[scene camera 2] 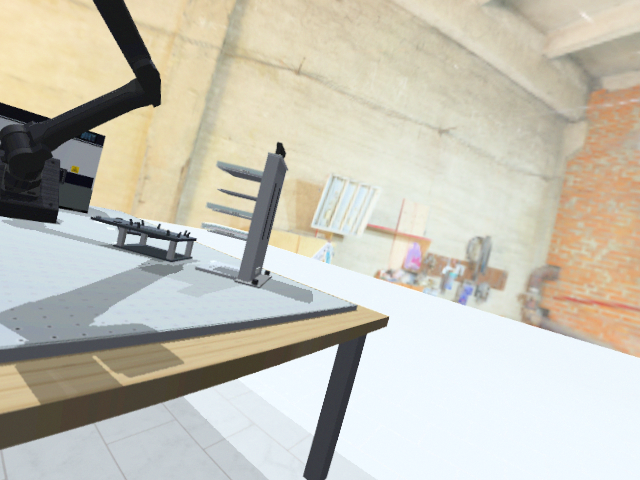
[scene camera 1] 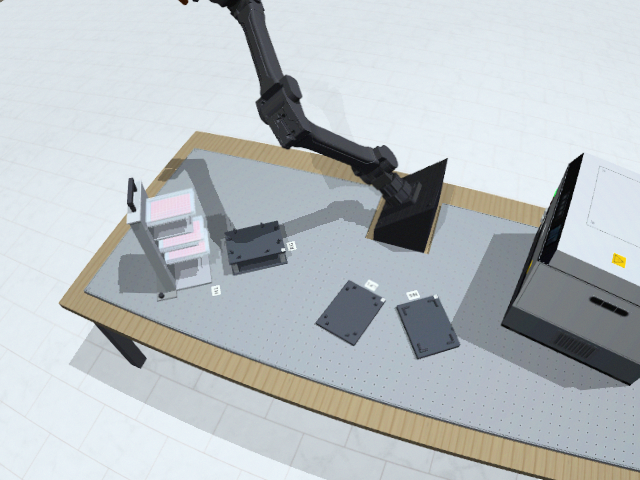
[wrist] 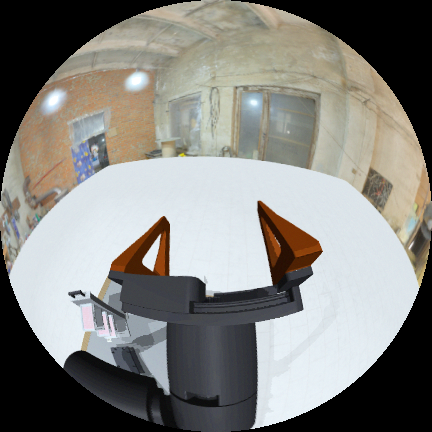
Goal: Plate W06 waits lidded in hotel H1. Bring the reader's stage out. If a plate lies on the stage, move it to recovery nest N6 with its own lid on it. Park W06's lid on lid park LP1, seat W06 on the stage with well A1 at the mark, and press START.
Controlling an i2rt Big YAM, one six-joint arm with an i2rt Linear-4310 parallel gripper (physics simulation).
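Pixels of known places: gripper, fingertip midpoint: (wrist: 209, 212); arm's base, origin of the base link: (scene camera 2: 21, 181) (scene camera 1: 403, 199).
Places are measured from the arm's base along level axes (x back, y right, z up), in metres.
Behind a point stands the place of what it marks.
Observation:
My gripper (wrist: 209, 212) {x 0.095, y 0.745, z 0.573 m} is open and empty, high above the floor beyond the table; in scene camera 1 an orange fingertip shows at the top edge. Hotel H1 (scene camera 1: 153, 250) {x -0.486, y 0.531, z 0.099 m} (scene camera 2: 262, 222) {x -0.387, y 0.633, z 0.054 m} stands at the table's left end. It holds several shelves, with pink-welled plates on three; the top one (scene camera 1: 170, 206) {x -0.393, y 0.511, z 0.178 m} (wrist: 87, 317) {x -0.375, y 0.519, z 0.178 m} shows best. I cannot tell which is W06. A dark pad with corner brackets (scene camera 1: 428, 326) {x -0.341, y -0.174, z -0.084 m}, seemingly N6, and a dark pegged pad (scene camera 1: 351, 312) {x -0.369, y 0.032, z -0.086 m}, seemingly LP1, lie bare mid-table. The reader (scene camera 1: 578, 299) {x -0.290, y -0.491, z 0.137 m} is at the right; no stage shows outside it. START cannot be made out.
A raised dark stand with pegs (scene camera 1: 255, 241) {x -0.274, y 0.361, z -0.037 m} (scene camera 2: 155, 229) {x -0.274, y 0.338, z -0.036 m} stands between the hotel and the arm's black wedge base (scene camera 1: 408, 224) {x -0.094, y -0.040, z 0.003 m}. The table's wooden edge (scene camera 1: 289, 379) {x -0.596, y 0.114, z -0.109 m} (scene camera 2: 206, 356) {x -0.123, y 0.884, z -0.109 m} runs around the perforated grey top. The arm leans out over the table's back edge.

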